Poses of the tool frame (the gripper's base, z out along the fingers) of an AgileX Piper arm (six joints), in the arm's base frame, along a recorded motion.
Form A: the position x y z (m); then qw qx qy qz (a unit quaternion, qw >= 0).
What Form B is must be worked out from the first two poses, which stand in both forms.
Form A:
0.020 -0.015 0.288 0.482 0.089 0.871 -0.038
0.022 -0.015 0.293 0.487 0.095 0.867 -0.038
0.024 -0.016 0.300 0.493 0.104 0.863 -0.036
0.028 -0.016 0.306 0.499 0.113 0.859 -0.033
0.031 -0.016 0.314 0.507 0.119 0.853 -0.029
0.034 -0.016 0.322 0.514 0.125 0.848 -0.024
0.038 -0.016 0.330 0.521 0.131 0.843 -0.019
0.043 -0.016 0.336 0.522 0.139 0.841 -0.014
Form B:
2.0 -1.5 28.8 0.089 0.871 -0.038 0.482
2.2 -1.5 29.3 0.095 0.867 -0.038 0.487
2.4 -1.6 30.0 0.104 0.863 -0.036 0.493
2.8 -1.6 30.6 0.113 0.859 -0.033 0.499
3.1 -1.6 31.4 0.119 0.853 -0.029 0.507
3.4 -1.6 32.2 0.125 0.848 -0.024 0.514
3.8 -1.6 33.0 0.131 0.843 -0.019 0.521
4.3 -1.6 33.6 0.139 0.841 -0.014 0.522

